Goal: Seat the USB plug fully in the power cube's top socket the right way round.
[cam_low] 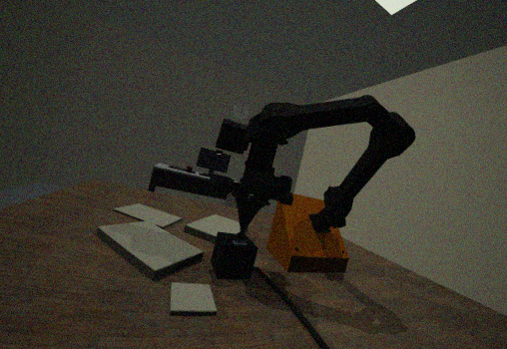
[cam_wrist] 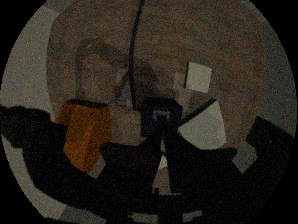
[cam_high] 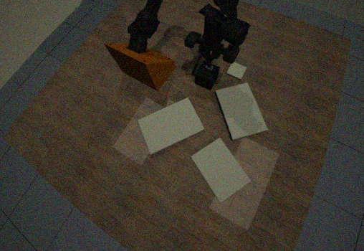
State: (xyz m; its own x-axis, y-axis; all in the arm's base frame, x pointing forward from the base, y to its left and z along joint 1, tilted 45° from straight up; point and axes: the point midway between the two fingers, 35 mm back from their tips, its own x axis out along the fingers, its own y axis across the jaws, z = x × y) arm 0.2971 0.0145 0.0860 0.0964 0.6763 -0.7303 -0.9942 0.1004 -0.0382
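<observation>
The USB plug is 20 mm below my gripper tip.
</observation>
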